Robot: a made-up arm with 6 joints.
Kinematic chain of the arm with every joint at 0, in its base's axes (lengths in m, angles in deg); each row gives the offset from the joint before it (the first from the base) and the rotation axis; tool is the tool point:
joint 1: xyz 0 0 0.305 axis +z
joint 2: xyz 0 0 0 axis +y
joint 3: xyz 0 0 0.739 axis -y
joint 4: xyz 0 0 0 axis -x
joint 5: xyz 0.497 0 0 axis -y
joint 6: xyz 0 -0.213 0 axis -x
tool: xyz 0 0 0
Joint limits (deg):
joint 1: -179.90..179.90
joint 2: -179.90..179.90
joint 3: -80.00..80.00
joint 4: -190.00..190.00
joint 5: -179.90..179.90
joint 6: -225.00..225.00
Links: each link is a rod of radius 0.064 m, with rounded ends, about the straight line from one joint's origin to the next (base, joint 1, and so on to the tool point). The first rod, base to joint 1, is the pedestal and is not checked.
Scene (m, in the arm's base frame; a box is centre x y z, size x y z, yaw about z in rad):
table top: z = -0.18
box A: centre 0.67 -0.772 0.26 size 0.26 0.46 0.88 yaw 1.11
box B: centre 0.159 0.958 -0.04 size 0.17 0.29 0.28 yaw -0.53
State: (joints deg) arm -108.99 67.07 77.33 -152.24 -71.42 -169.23
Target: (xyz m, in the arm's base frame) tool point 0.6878 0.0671 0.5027
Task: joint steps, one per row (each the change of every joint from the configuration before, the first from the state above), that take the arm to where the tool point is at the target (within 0.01 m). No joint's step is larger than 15 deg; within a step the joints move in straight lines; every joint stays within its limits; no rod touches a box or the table.
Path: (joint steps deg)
1: 13.24 -11.44 -6.45 6.07 -0.26 0.85
2: 13.23 -11.44 -6.46 6.07 -0.25 0.85
3: 13.24 -11.45 -6.45 6.08 -0.26 0.85
4: 13.24 -11.44 -6.45 6.07 -0.26 0.85
5: 13.24 -11.44 -6.46 6.07 -0.26 0.85
6: 8.57 5.48 -13.84 -5.04 0.32 -1.07
7: 8.58 5.49 -13.84 -5.04 0.33 -1.06
8: 8.58 5.48 -13.84 -5.04 0.32 -1.06
9: 8.58 5.49 -13.84 -5.04 0.32 -1.06

